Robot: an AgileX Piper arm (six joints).
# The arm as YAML. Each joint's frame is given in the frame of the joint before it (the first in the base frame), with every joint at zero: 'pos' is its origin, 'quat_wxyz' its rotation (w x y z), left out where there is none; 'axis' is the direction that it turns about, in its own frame. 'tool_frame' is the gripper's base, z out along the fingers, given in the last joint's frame.
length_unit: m
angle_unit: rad
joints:
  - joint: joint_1
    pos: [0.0, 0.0, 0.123]
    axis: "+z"
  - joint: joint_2
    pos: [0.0, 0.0, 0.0]
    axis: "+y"
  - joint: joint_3
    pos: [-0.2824, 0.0, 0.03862]
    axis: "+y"
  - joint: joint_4
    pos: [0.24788, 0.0, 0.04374]
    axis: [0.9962, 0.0, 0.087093]
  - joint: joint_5
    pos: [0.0, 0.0, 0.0]
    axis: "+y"
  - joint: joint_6
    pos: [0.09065, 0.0, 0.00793]
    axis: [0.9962, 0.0, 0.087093]
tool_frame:
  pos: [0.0, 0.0, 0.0]
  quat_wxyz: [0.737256, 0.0, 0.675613, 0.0]
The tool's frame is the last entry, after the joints.
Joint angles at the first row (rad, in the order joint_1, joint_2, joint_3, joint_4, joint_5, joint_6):
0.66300, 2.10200, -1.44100, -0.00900, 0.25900, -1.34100
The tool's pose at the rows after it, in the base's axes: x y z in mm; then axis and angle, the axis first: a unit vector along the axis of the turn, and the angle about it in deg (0 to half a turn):
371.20, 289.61, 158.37, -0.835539, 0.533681, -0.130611, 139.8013
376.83, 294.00, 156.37, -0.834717, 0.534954, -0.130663, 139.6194
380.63, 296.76, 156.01, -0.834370, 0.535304, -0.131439, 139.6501
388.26, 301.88, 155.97, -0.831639, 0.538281, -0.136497, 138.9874
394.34, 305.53, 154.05, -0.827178, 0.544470, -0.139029, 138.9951
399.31, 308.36, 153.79, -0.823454, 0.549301, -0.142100, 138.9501
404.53, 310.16, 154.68, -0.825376, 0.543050, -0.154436, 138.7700
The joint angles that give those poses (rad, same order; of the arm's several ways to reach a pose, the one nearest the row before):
0.66300, 2.14098, -1.49298, -0.00901, 0.26300, -1.33399
0.66301, 2.16699, -1.53100, -0.00901, 0.27200, -1.33098
0.66300, 2.18298, -1.55898, -0.01501, 0.28400, -1.32498
0.66301, 2.21202, -1.60902, -0.04002, 0.29101, -1.29598
0.66301, 2.23900, -1.65099, -0.07003, 0.30499, -1.25597
0.66300, 2.25899, -1.68697, -0.09600, 0.31898, -1.22300
0.66199, 2.27500, -1.71800, -0.13897, 0.32400, -1.20204

